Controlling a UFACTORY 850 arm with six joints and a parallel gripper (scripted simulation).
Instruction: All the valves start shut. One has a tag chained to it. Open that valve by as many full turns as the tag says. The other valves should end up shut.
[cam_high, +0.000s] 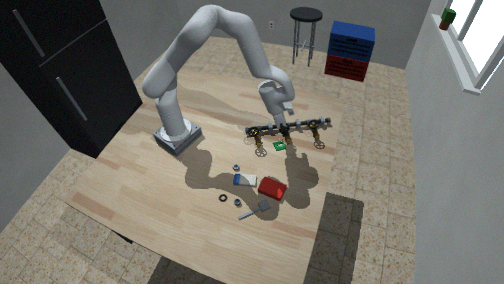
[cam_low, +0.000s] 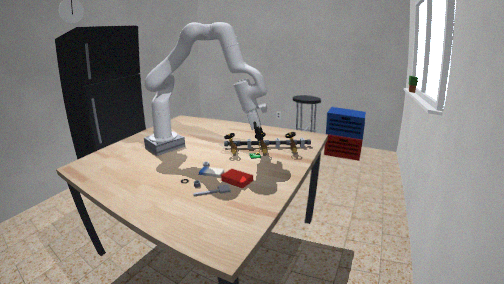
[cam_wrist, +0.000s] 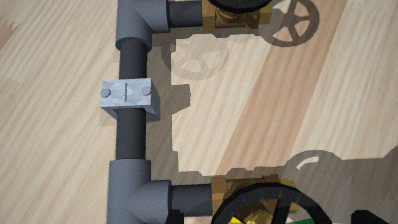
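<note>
My hand is 10 cm above the green tag, 5 cm to the left of it and 3 cm past it. From my hand the other things lie so: grey scraper 44 cm to the right, 10 cm below, 6 cm behind; then red box 33 cm to the right, 9 cm below, 1 cm behind; then white block 30 cm to the right, 15 cm behind, 10 cm below.
</note>
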